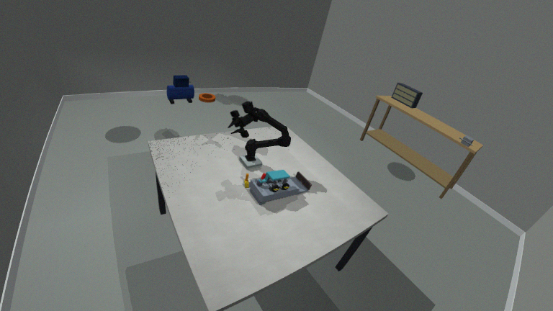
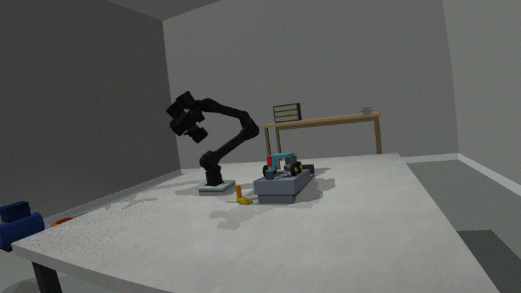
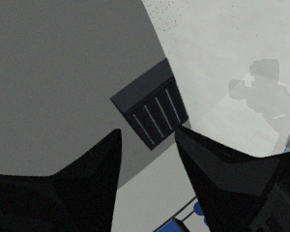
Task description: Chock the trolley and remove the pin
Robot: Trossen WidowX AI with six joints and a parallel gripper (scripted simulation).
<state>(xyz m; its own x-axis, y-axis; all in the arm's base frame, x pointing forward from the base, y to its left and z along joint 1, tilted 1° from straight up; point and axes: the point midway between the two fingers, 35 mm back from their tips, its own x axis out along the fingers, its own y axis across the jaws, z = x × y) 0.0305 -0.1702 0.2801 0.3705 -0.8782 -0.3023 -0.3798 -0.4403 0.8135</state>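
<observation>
Now: the yellow chock 280 mm below my gripper tip, 180 mm ahead of it and 100 mm to the left of it. Also, from my gripper tip: grey ramp (290 mm ahead, 260 mm below, 240 mm to the left); teal trolley (290 mm ahead, 230 mm to the left, 190 mm below); red-headed stop pin (280 mm ahead, 170 mm below, 130 mm to the left).
</observation>
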